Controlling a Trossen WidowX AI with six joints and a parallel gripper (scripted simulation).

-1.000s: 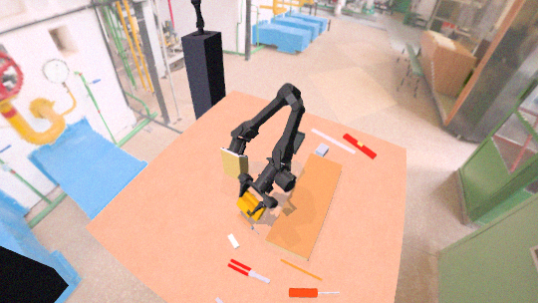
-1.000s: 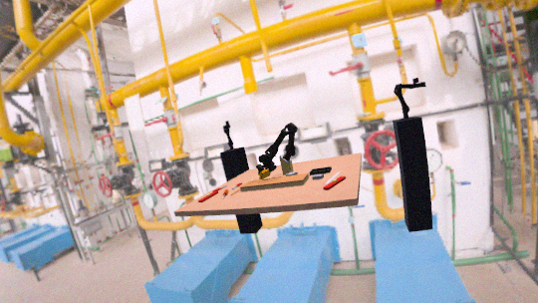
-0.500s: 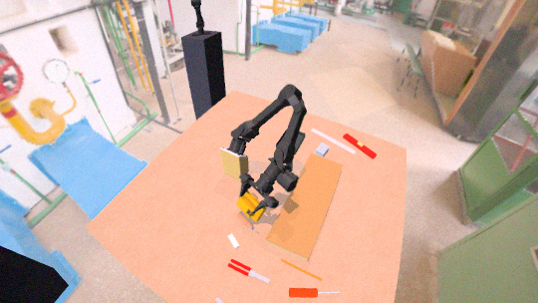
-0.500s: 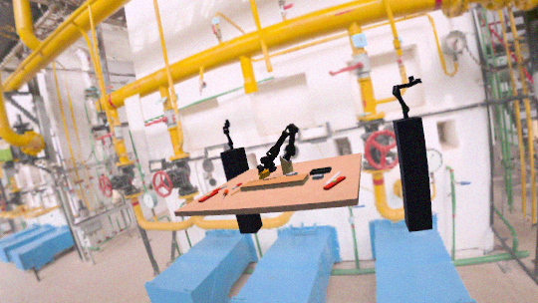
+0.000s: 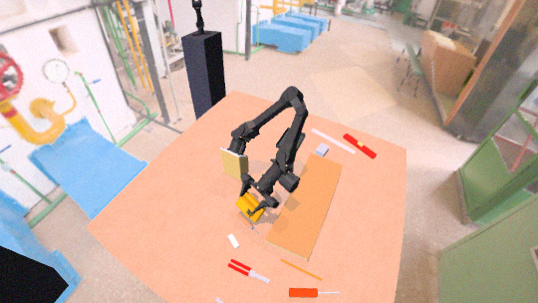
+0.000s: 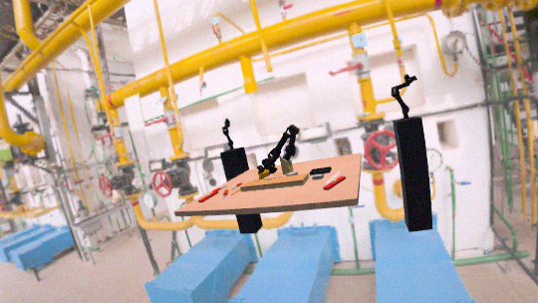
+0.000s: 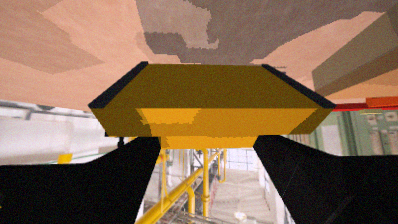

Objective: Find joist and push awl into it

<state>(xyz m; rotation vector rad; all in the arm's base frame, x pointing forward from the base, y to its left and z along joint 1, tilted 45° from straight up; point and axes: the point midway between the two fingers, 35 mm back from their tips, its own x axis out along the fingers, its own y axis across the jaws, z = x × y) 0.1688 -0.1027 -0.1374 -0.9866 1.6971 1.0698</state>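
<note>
My gripper tip is 1 cm short of the yellow stud finder and 1 cm above it. From my gripper tip the other things lie so: white block 1 cm ahead, 13 cm to the right, 7 cm below; then awl 4 cm ahead, 4 cm to the right, 7 cm below; then pencil 30 cm ahead, 13 cm to the right, 8 cm below.
</note>
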